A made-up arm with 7 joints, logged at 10 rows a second.
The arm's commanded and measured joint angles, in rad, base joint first. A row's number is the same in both.
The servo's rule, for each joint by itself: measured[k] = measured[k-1] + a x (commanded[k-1-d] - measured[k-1]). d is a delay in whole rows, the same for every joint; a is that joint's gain. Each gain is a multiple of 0.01, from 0.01 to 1. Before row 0 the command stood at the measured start. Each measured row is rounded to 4 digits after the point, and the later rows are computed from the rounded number. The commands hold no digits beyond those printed.
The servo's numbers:
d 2
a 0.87 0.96 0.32 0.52 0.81 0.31 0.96
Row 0, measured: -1.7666, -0.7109, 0.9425, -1.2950, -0.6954, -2.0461, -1.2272
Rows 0 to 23, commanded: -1.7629, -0.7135, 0.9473, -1.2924, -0.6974, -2.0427, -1.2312; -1.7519, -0.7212, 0.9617, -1.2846, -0.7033, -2.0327, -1.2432; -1.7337, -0.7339, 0.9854, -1.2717, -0.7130, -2.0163, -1.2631; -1.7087, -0.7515, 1.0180, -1.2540, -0.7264, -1.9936, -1.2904; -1.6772, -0.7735, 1.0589, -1.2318, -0.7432, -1.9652, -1.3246; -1.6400, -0.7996, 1.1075, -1.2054, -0.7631, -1.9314, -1.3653; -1.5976, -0.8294, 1.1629, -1.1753, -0.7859, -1.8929, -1.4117; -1.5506, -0.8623, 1.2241, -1.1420, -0.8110, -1.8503, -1.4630; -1.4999, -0.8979, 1.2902, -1.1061, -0.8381, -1.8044, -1.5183; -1.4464, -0.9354, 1.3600, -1.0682, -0.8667, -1.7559, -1.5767; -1.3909, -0.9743, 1.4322, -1.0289, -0.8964, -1.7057, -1.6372; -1.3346, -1.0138, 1.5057, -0.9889, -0.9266, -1.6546, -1.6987; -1.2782, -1.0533, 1.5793, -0.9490, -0.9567, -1.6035, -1.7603; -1.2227, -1.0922, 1.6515, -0.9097, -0.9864, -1.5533, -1.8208; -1.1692, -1.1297, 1.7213, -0.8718, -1.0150, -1.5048, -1.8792; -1.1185, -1.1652, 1.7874, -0.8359, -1.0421, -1.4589, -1.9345; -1.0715, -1.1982, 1.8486, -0.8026, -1.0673, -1.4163, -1.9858; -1.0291, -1.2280, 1.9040, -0.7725, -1.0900, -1.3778, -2.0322; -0.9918, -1.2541, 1.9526, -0.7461, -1.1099, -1.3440, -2.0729; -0.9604, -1.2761, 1.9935, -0.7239, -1.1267, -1.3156, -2.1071; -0.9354, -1.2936, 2.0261, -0.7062, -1.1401, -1.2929, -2.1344; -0.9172, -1.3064, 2.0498, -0.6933, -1.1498, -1.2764, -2.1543; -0.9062, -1.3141, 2.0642, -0.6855, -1.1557, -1.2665, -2.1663; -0.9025, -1.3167, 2.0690, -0.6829, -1.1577, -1.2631, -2.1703
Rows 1 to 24, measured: -1.7666, -0.7109, 0.9425, -1.2950, -0.6954, -2.0461, -1.2272; -1.7666, -0.7109, 0.9425, -1.2950, -0.6954, -2.0461, -1.2272; -1.7634, -0.7134, 0.9440, -1.2936, -0.6970, -2.0450, -1.2310; -1.7534, -0.7209, 0.9497, -1.2889, -0.7021, -2.0412, -1.2427; -1.7363, -0.7334, 0.9611, -1.2800, -0.7109, -2.0335, -1.2623; -1.7123, -0.7508, 0.9793, -1.2665, -0.7235, -2.0211, -1.2893; -1.6818, -0.7726, 1.0048, -1.2485, -0.7395, -2.0038, -1.3232; -1.6454, -0.7985, 1.0377, -1.2261, -0.7586, -1.9814, -1.3636; -1.6038, -0.8282, 1.0778, -1.1997, -0.7807, -1.9540, -1.4098; -1.5575, -0.8609, 1.1246, -1.1697, -0.8052, -1.9219, -1.4609; -1.5074, -0.8964, 1.1776, -1.1366, -0.8318, -1.8855, -1.5160; -1.4543, -0.9338, 1.2360, -1.1010, -0.8601, -1.8453, -1.5743; -1.3991, -0.9727, 1.2988, -1.0635, -0.8895, -1.8020, -1.6347; -1.3430, -1.0122, 1.3650, -1.0247, -0.9196, -1.7563, -1.6961; -1.2866, -1.0517, 1.4336, -0.9853, -0.9497, -1.7089, -1.7577; -1.2310, -1.0906, 1.5033, -0.9460, -0.9794, -1.6607, -1.8183; -1.1772, -1.1281, 1.5731, -0.9074, -1.0082, -1.6124, -1.8768; -1.1261, -1.1637, 1.6417, -0.8702, -1.0357, -1.5648, -1.9322; -1.0786, -1.1968, 1.7079, -0.8350, -1.0613, -1.5188, -1.9837; -1.0355, -1.2268, 1.7707, -0.8025, -1.0845, -1.4751, -2.0303; -0.9975, -1.2530, 1.8289, -0.7732, -1.1051, -1.4345, -2.0712; -0.9652, -1.2752, 1.8816, -0.7476, -1.1226, -1.3976, -2.1057; -0.9393, -1.2929, 1.9278, -0.7261, -1.1368, -1.3651, -2.1333; -0.9201, -1.3059, 1.9668, -0.7090, -1.1473, -1.3376, -2.1535
